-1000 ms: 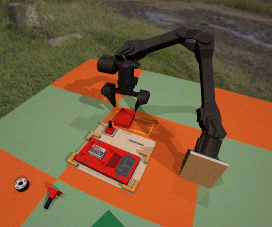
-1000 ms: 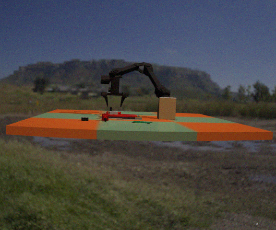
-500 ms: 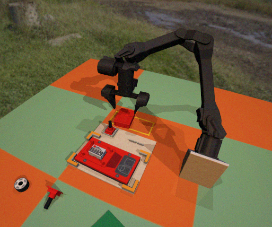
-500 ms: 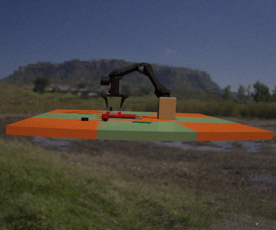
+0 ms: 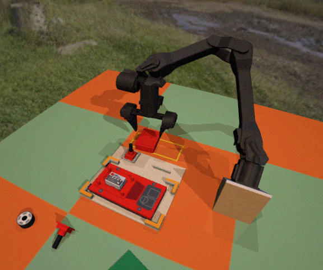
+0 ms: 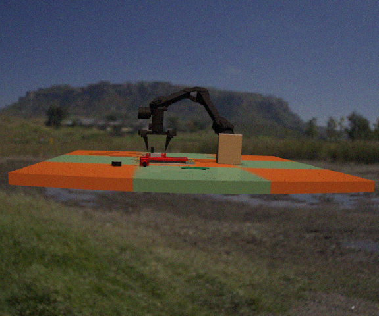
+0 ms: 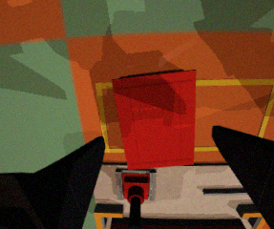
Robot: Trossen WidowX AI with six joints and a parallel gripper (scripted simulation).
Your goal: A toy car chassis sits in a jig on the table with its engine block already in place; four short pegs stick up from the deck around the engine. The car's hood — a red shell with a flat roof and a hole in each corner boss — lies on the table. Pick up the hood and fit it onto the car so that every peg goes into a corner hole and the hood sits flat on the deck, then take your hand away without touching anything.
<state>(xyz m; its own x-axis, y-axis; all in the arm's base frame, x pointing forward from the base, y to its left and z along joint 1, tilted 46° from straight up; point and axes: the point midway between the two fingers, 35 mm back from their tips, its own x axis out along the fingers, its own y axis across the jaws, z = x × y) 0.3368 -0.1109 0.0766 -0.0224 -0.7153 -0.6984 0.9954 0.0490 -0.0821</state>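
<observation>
Right now my gripper tip is 30 mm above the red hood. Round my gripper tip: white wheel (160 mm ahead, 420 mm to the left, 30 mm below); grey engine block (230 mm to the left, 20 mm below).
</observation>
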